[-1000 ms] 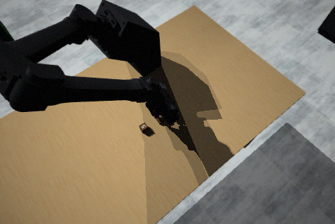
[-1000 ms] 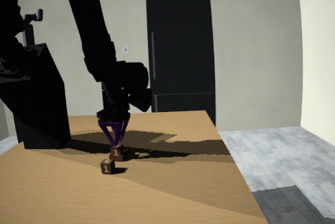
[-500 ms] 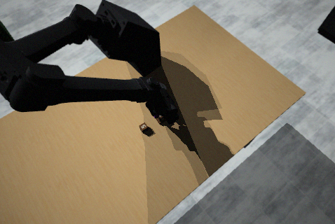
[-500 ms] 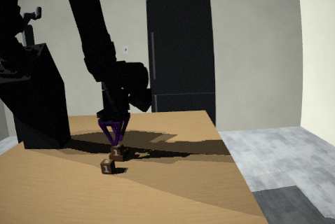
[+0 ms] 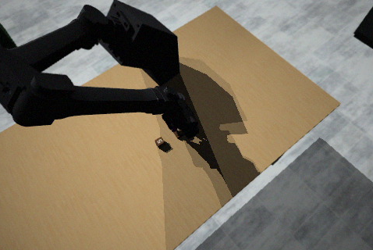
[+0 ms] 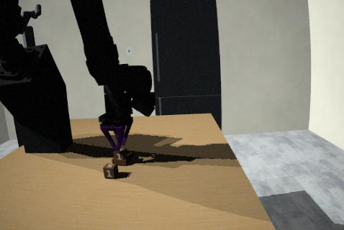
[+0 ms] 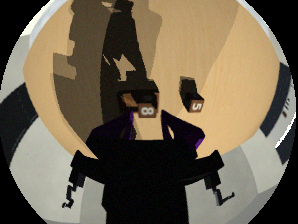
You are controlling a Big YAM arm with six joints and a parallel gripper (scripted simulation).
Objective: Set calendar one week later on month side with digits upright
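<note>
Right now the brown tray is 2 cm to the left of my hand and 4 cm below it.
</note>
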